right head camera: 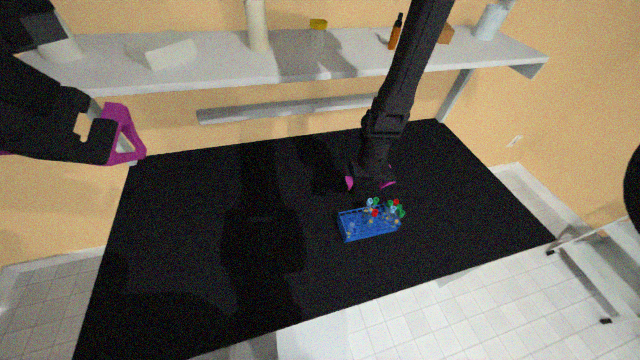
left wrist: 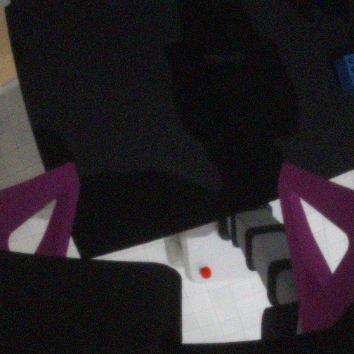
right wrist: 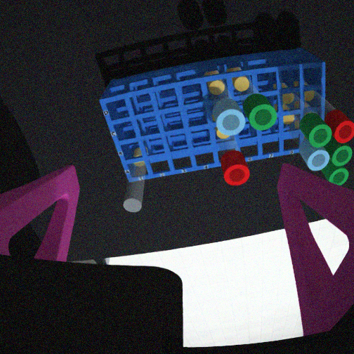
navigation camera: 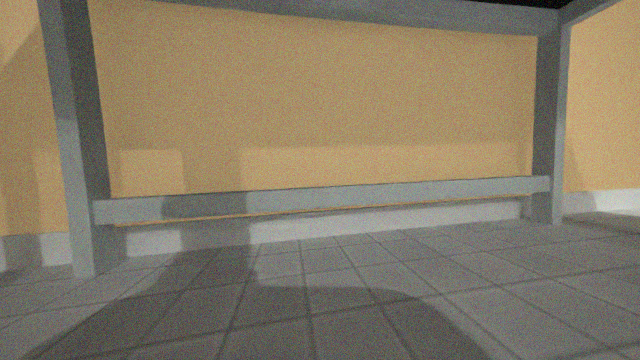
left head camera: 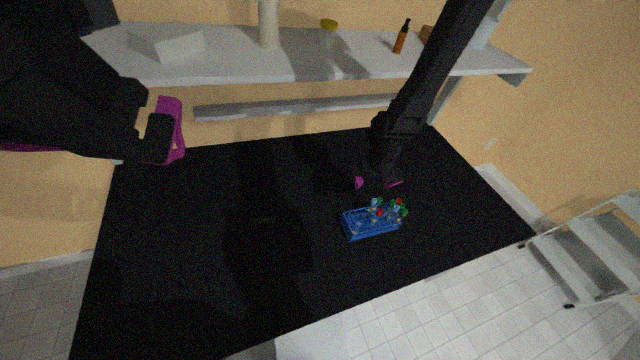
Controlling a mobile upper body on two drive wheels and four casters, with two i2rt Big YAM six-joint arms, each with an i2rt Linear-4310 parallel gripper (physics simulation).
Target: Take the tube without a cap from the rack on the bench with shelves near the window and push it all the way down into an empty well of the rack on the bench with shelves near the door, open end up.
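A blue rack stands on the black bench top. The tube without a cap is clear with a grey-looking end; it stands in a corner well in row A at the rack's left end, apart from the capped tubes. My right gripper is open and empty, above the bench, behind the rack in the head views. My left gripper is open and empty, high at the left of the head views, away from the rack. A second rack does not show.
Several tubes with red, green and light blue caps stand at the rack's middle and right end. A shelf with an orange bottle and a white box runs behind the bench. A step stool stands at the right.
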